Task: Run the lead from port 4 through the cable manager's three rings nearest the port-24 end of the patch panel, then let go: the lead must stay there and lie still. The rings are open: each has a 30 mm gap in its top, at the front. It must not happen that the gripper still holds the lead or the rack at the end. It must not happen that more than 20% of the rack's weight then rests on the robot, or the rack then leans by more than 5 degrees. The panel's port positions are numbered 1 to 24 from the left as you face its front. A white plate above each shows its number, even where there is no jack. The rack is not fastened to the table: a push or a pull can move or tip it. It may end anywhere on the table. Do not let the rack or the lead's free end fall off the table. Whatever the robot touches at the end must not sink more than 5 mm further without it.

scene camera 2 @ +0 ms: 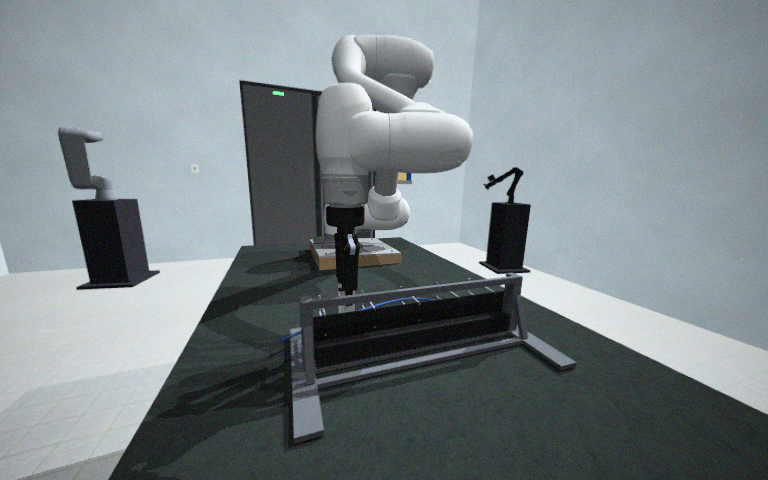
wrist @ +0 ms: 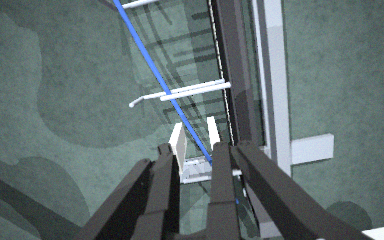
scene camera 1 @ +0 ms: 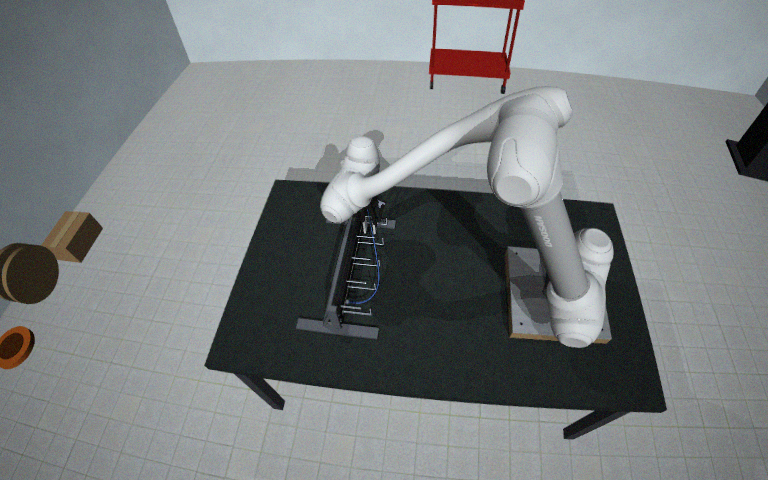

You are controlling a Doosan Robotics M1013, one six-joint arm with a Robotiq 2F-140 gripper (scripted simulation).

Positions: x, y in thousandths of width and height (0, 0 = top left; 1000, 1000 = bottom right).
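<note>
Scene camera 2 gives me my gripper (scene camera 2: 451, 657) together with a grey rack (scene camera 2: 445, 709). In the wrist view I see my gripper (wrist: 512, 544) again, and the rack (wrist: 699, 127) is there as well. Scene camera 1 shows me the rack (scene camera 1: 438, 680) too.
</note>
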